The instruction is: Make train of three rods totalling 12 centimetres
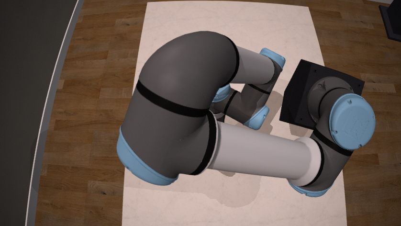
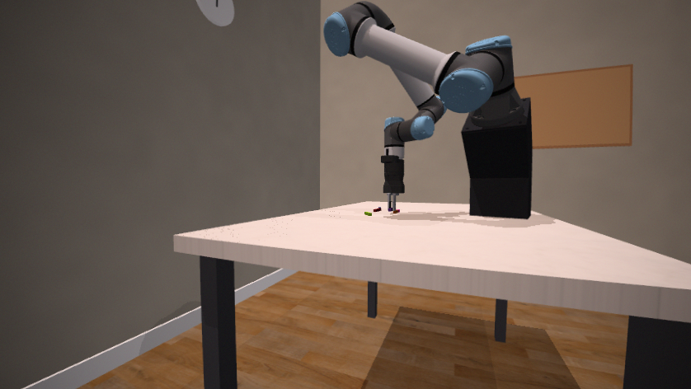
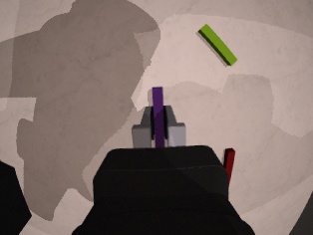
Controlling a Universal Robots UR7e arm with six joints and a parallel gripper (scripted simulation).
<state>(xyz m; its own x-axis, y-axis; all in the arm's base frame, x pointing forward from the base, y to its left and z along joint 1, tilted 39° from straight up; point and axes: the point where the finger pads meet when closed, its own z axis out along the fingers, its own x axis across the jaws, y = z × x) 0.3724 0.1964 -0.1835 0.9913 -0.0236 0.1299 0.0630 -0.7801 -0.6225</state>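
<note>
My hand is 10 mm above the purple rod. From my hand the other things lie so: magenta rod 80 mm to the right, 30 mm below, 10 mm ahead; then orange rod 50 mm to the right, 30 mm below; then lime rod 80 mm to the left, 60 mm ahead, 30 mm below.
</note>
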